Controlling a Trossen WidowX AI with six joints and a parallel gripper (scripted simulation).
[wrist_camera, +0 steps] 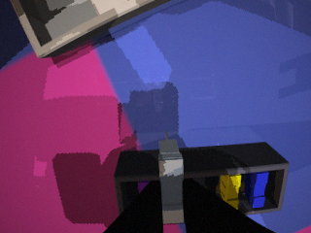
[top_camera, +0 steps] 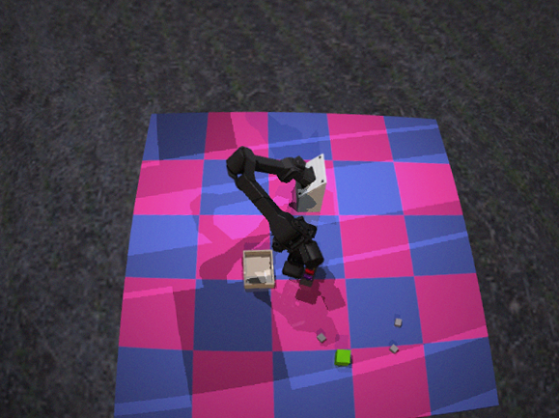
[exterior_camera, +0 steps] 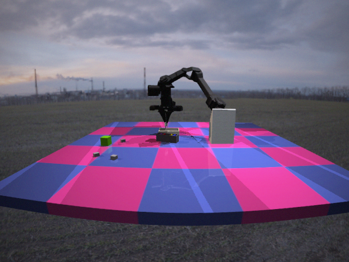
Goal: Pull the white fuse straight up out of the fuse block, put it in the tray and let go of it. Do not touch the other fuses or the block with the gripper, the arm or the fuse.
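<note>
My gripper tip is now 30 mm past the tray, 130 mm to the left of it and 90 mm above it. The rest, counted from my gripper tip: white fuse: 10 mm below.
</note>
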